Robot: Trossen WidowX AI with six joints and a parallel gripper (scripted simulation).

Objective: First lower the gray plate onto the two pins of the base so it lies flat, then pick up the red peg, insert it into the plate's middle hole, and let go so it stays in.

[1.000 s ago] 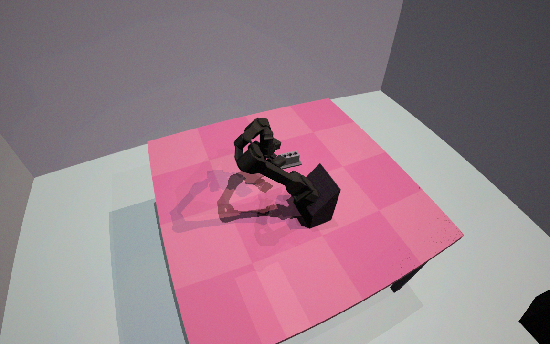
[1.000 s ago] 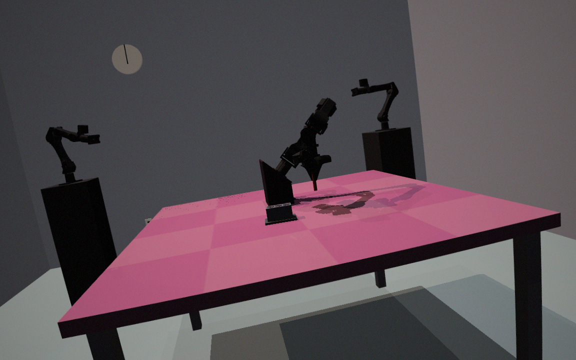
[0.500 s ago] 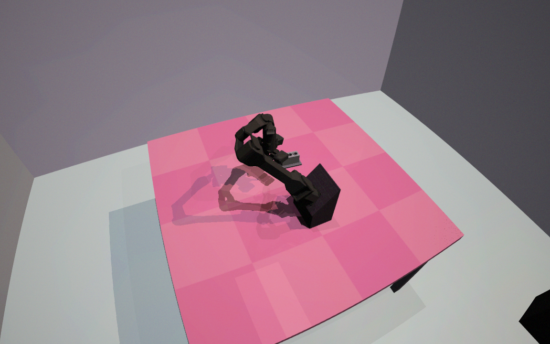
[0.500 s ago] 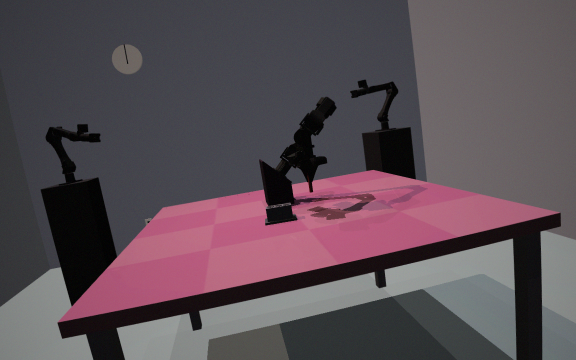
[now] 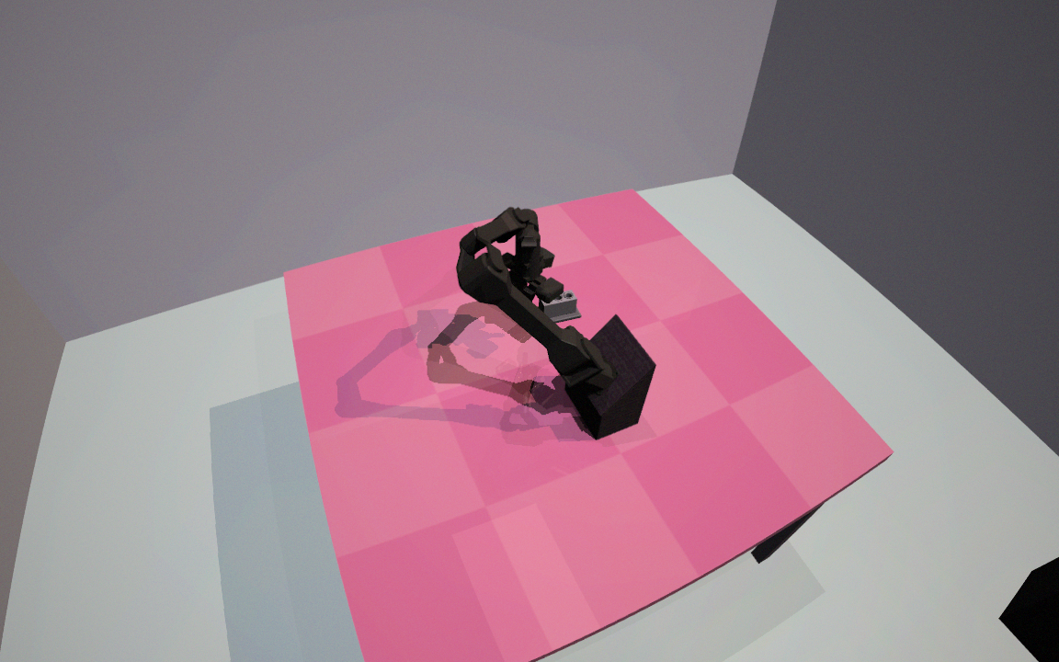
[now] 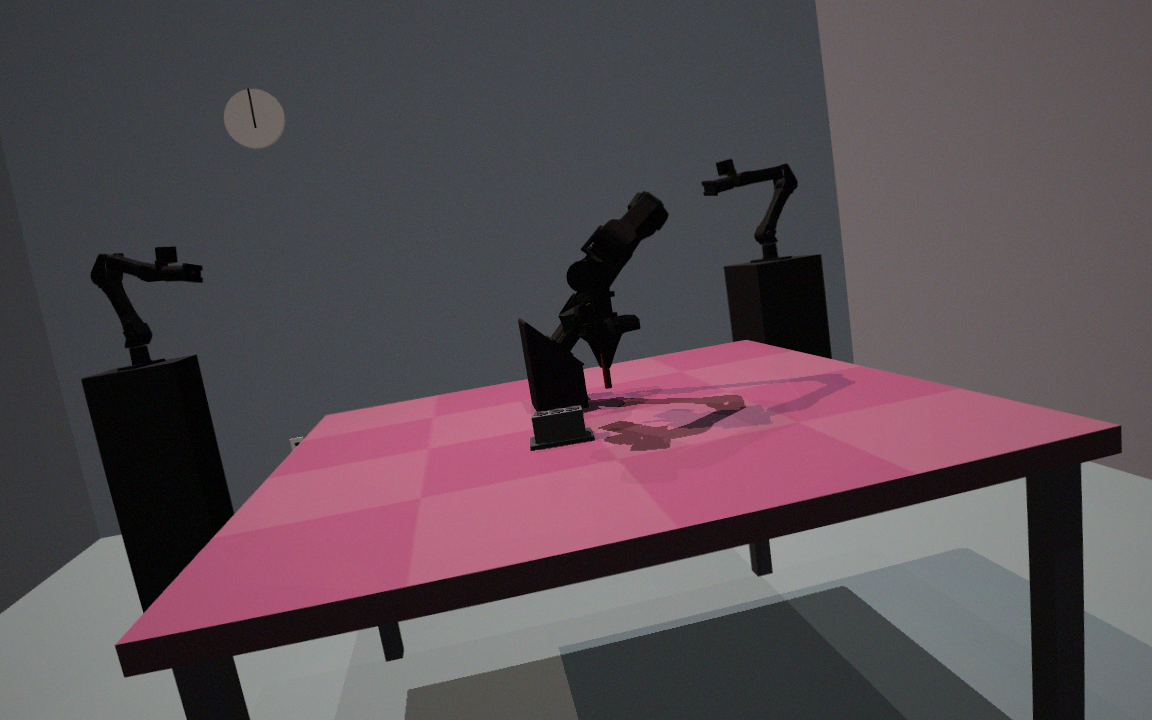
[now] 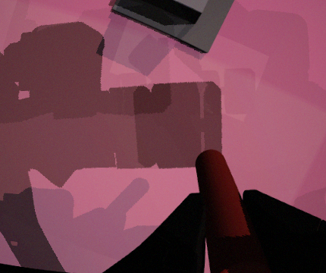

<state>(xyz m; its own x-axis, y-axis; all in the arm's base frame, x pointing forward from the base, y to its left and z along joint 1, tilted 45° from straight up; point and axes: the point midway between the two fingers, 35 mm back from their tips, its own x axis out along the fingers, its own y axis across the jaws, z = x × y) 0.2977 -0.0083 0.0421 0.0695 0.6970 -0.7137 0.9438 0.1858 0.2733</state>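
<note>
My gripper tip is now 3 cm short of the gray plate, 12 cm to the left of it and 7 cm above it. Round my gripper tip: red peg (right at my gripper tip).
</note>
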